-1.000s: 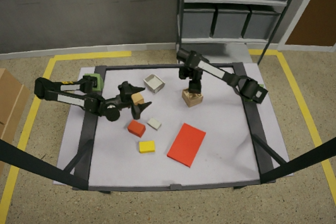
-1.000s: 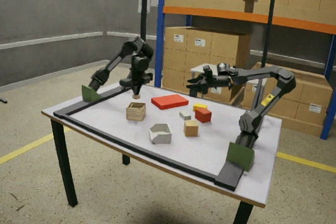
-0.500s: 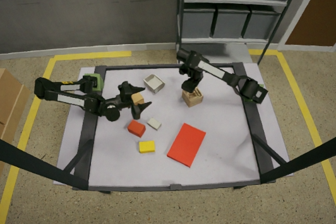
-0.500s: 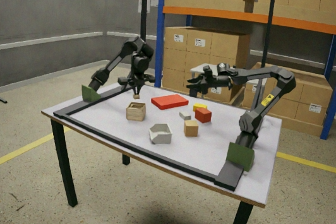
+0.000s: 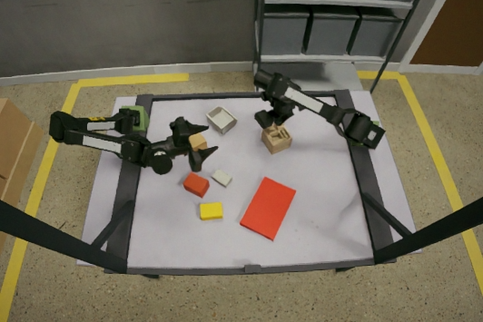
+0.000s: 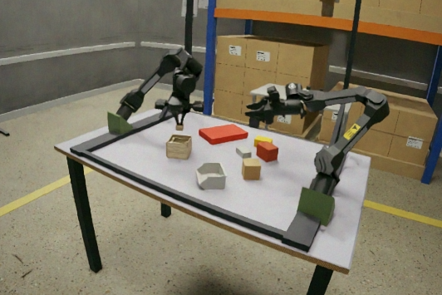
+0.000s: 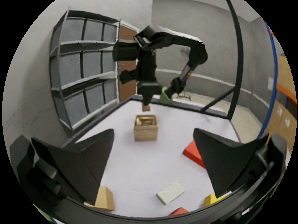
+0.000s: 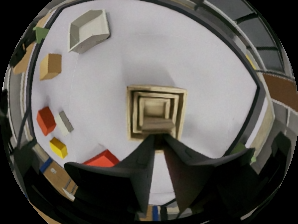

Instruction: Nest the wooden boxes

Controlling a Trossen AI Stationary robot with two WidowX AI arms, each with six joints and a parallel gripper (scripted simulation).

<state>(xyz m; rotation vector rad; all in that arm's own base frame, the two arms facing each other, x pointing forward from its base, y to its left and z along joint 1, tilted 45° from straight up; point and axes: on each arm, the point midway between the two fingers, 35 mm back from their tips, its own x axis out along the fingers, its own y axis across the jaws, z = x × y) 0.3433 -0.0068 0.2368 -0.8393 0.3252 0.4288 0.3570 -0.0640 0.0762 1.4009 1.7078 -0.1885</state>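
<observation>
My right gripper is now 40 mm above the tiny wooden box. The rest, counted from my right hand: grey block (180 mm behind, 200 mm to the left, 150 mm below); flat red slab (280 mm behind, 20 mm to the left, 140 mm below); white open box (80 mm ahead, 230 mm to the left, 130 mm below).
</observation>
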